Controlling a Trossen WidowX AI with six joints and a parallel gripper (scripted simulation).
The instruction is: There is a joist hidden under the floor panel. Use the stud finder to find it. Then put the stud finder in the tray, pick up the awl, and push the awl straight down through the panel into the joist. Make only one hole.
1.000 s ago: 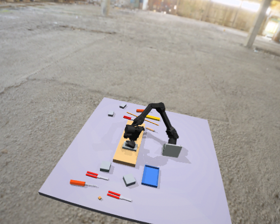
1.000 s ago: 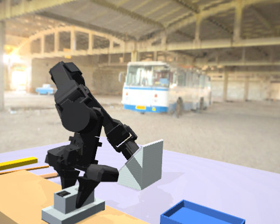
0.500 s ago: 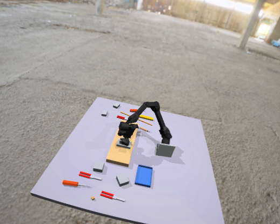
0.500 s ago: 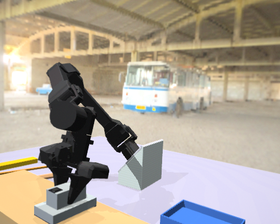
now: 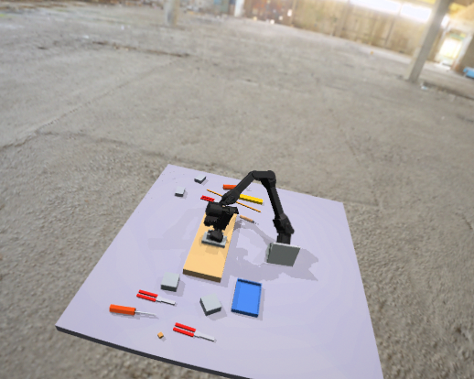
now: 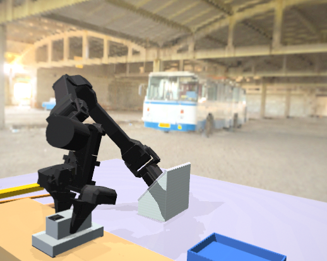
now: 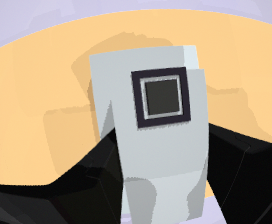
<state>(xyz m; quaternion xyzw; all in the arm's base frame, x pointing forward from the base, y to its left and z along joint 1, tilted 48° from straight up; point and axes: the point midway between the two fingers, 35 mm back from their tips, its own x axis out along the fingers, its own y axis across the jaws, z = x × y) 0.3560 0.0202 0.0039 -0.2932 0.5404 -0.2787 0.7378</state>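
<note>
The blue tray lies 190 mm behind my gripper tip, 290 mm to the left of it and 50 mm below it. From my gripper tip the other things lie so: wooden-handled awl 200 mm behind, 250 mm to the right, 60 mm below; grey stud finder 10 mm ahead, 20 mm above; yellow bar 200 mm behind, 460 mm to the right, 60 mm below.
</note>
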